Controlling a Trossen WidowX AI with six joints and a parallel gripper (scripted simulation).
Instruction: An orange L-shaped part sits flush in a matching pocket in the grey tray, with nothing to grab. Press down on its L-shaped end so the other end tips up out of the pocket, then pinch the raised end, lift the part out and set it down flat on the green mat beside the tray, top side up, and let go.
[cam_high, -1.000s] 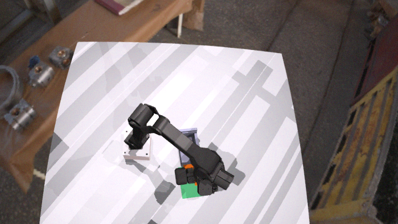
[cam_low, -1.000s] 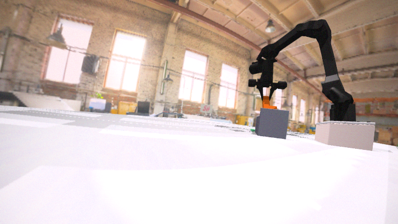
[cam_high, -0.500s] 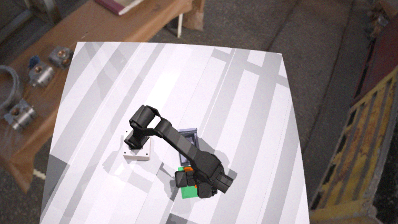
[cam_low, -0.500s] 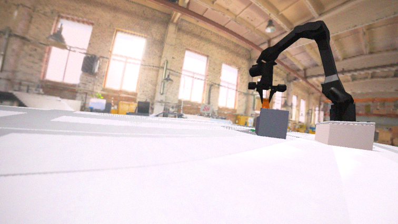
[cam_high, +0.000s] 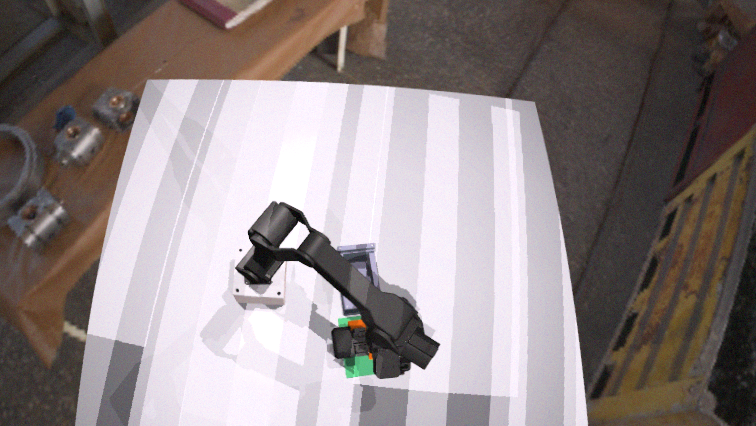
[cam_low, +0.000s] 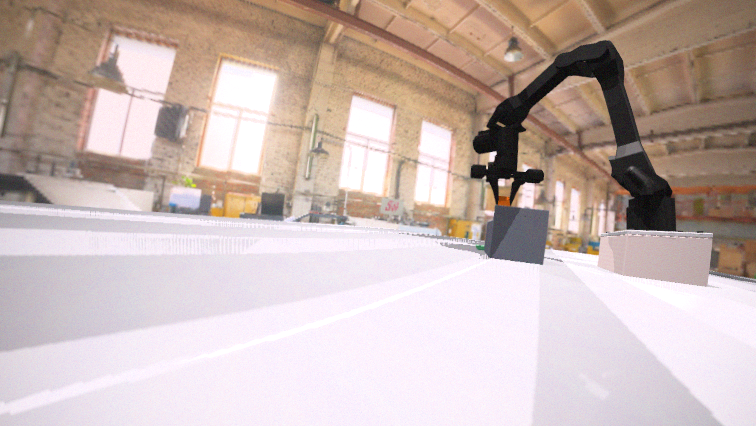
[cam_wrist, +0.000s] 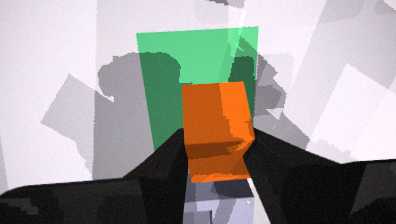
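Right now the green mat is 130 mm below my gripper tip and 20 mm to the left of it. The rest, counted from my gripper tip: orange L-shaped part: 30 mm to the left, 30 mm below, 20 mm behind.
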